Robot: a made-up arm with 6 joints. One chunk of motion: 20 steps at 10 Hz.
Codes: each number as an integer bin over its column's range. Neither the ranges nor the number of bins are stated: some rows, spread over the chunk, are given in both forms.
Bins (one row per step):
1: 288 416 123 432 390 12
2: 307 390 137 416 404 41
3: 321 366 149 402 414 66
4: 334 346 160 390 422 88
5: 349 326 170 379 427 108
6: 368 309 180 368 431 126
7: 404 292 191 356 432 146
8: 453 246 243 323 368 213
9: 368 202 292 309 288 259
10: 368 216 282 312 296 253
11: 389 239 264 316 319 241
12: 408 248 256 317 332 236
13: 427 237 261 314 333 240
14: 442 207 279 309 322 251
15: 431 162 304 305 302 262
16: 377 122 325 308 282 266
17: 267 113 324 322 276 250
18: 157 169 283 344 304 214
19: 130 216 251 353 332 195
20: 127 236 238 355 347 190
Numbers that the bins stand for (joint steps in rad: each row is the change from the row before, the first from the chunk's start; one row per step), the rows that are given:
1: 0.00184 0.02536 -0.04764 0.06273 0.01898 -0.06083
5: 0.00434 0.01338 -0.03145 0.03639 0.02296 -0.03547
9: 0.00512 -0.00312 0.01057 0.00159 0.00800 0.00442
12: 0.00677 0.00300 -0.00183 0.00557 0.01273 -0.00165
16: 0.00549 -0.01377 0.02194 0.00110 0.00735 0.00627
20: -0.00478 0.00141 -0.00803 0.02446 0.01435 -0.01380
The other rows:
2: 0.00262 0.02190 -0.04281 0.05478 0.02048 -0.05317
3: 0.00319 0.01870 -0.03868 0.04782 0.02156 -0.04656
4: 0.00373 0.01604 -0.03489 0.04186 0.02242 -0.04075
6: 0.00512 0.01112 -0.02800 0.03092 0.02339 -0.03071
7: 0.00660 0.00886 -0.02422 0.02495 0.02350 -0.02543
8: 0.00862 0.00274 -0.00631 0.00855 0.01661 -0.00773
10: 0.00512 -0.00126 0.00713 0.00308 0.00886 0.00284
11: 0.00599 0.00180 0.00093 0.00507 0.01133 -0.00033
13: 0.00755 0.00154 -0.00011 0.00408 0.01284 -0.00059
14: 0.00816 -0.00245 0.00609 0.00159 0.01166 0.00231
15: 0.00771 -0.00844 0.01470 -0.00040 0.00950 0.00522
17: 0.00097 -0.01496 0.02159 0.00805 0.00671 0.00205
18: -0.00355 -0.00751 0.00747 0.01899 0.00972 -0.00746
19: -0.00466 -0.00126 -0.00355 0.02346 0.01273 -0.01248

